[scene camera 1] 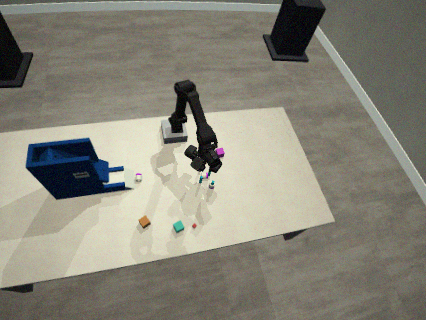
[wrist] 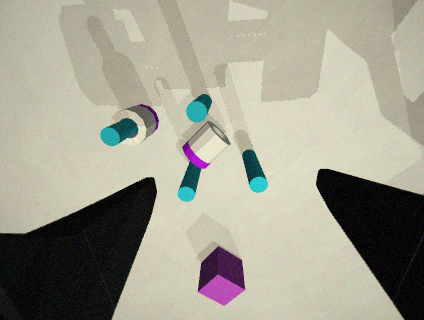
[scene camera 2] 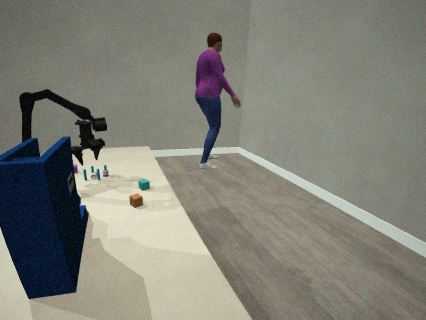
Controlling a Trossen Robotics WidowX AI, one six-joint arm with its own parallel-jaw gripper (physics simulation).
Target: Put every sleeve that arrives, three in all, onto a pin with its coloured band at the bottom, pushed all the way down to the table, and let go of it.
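Observation:
My gripper [scene camera 1: 207,169] [scene camera 2: 89,159] [wrist: 235,180] is open and empty, above the pins. A white sleeve [scene camera 1: 211,186] [scene camera 2: 105,173] [wrist: 145,123] is around the left pin [wrist: 111,135] in the wrist view, its purple band at the bottom, by the table. A second sleeve [scene camera 2: 94,176] [wrist: 207,144] lies on its side among three bare teal pins, a far one [wrist: 197,110], a right one [wrist: 254,171] and a near one [wrist: 188,186]; its purple band faces the near pin. A third sleeve [scene camera 1: 138,177] is by the chute's end, its purple band seemingly on top.
The blue chute [scene camera 1: 70,175] [scene camera 2: 42,220] stands on the table [scene camera 1: 270,200]. A magenta block [scene camera 1: 220,152] [wrist: 221,277] is near the pins. An orange block [scene camera 1: 144,221] [scene camera 2: 136,200], a teal block [scene camera 1: 178,226] [scene camera 2: 144,184] and a small red cube [scene camera 1: 194,226] lie toward the edge. A person [scene camera 2: 210,80] stands beyond the table.

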